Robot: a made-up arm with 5 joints.
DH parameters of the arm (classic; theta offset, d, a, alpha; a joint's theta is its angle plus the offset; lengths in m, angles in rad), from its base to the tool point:
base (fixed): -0.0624 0 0.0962 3.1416
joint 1: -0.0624 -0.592 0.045 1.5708
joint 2: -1.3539 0 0.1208 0
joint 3: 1.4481 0 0.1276 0
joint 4: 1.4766 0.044 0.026 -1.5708
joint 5: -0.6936 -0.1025 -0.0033 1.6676
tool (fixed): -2.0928 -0.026 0 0
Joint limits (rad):
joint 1: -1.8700..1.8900
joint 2: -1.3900..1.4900
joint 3: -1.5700..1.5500
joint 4: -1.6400..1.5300
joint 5: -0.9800..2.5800
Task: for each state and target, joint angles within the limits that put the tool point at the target. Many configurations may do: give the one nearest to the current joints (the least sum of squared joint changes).
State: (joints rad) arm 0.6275 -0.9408 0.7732 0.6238 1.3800
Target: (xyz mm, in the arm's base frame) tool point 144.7 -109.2 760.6
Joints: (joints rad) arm 1.3407 -1.3900 0.4033 0.6673 1.2564
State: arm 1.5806 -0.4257 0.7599 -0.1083 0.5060
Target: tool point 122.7 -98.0 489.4
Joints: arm 1.4786 -0.1962 1.3085 0.1642 0.4452
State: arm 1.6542 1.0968 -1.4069 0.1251 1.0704
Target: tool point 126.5 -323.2 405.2
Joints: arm 1.5332 1.4900 -0.7941 0.0009 0.7857
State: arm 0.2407 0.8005 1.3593 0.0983 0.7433
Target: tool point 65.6 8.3 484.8
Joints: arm -0.1297 1.2050 1.2189 -0.0224 0.6919
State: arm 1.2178 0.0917 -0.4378 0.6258 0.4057
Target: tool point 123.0 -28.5 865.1
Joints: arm 1.2403 -1.0095 -0.7604 0.8493 0.4109
